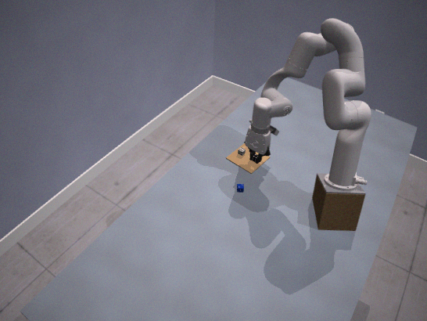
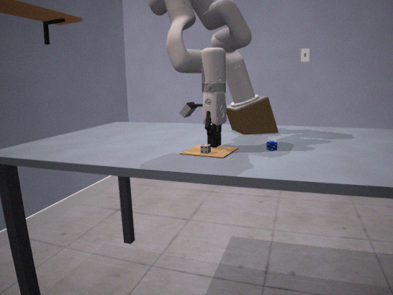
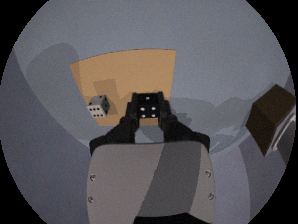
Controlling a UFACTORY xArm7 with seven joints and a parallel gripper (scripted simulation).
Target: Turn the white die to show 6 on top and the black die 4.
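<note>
Now: hand 1 cm above the black die. Also, from my hand: blue die 1 cm ahead, 18 cm to the left, 2 cm below; then white die 7 cm ahead, 2 cm to the right, 1 cm below; then mat 4 cm ahead, 1 cm to the right, 3 cm below.
</note>
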